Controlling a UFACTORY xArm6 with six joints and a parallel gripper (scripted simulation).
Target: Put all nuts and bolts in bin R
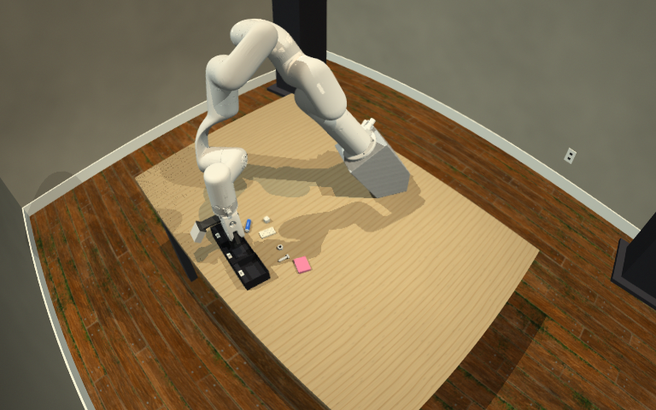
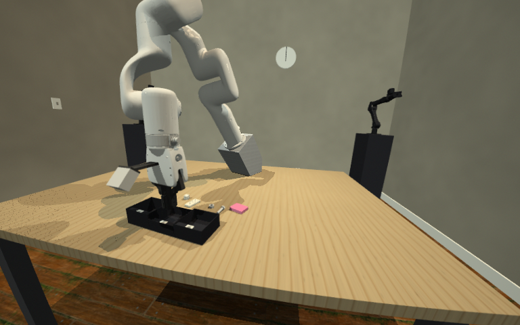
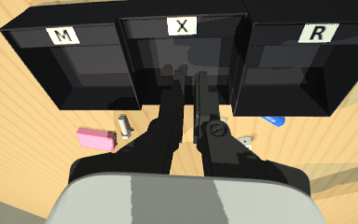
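Now: the black bin marked R 1 cm to the left of my hand and 5 cm below it. Also, from my hand: white domino 13 cm behind, 7 cm below; grey hex nut 11 cm behind, 8 cm to the left, 7 cm below; blue battery 10 cm behind, 7 cm to the right, 7 cm below.
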